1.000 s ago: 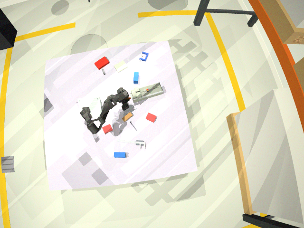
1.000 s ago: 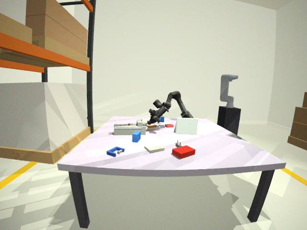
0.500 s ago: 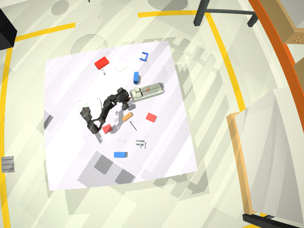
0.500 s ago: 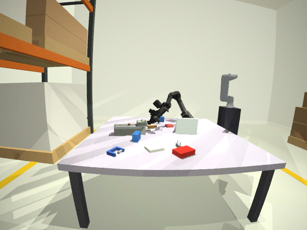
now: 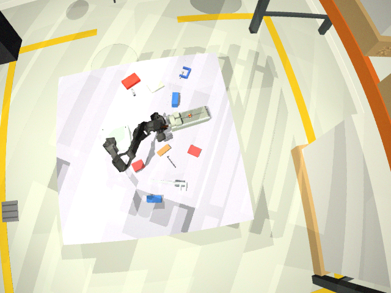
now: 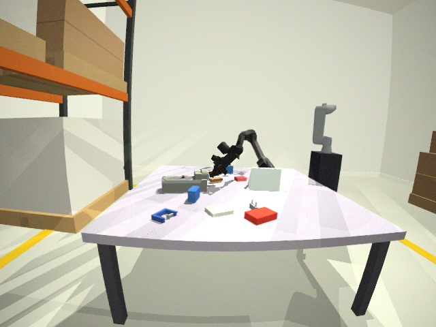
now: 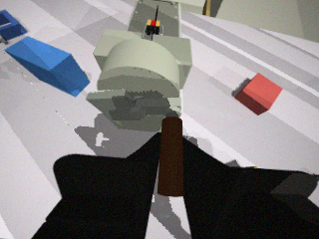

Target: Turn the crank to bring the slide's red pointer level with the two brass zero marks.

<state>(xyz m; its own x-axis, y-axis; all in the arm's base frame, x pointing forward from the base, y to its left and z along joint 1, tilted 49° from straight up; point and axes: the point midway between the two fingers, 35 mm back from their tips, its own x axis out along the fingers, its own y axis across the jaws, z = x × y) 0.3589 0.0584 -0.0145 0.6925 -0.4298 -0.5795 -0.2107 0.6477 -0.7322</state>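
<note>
Right now the crank is 1 cm to the left of my gripper tip and 2 cm above it. Also, from my gripper tip: red pointer 16 cm ahead, 6 cm to the left, 1 cm above; then orange-brown crank handle 2 cm behind, 2 cm above; then brown block 4 cm behind, 14 cm to the right, 6 cm below.
</note>
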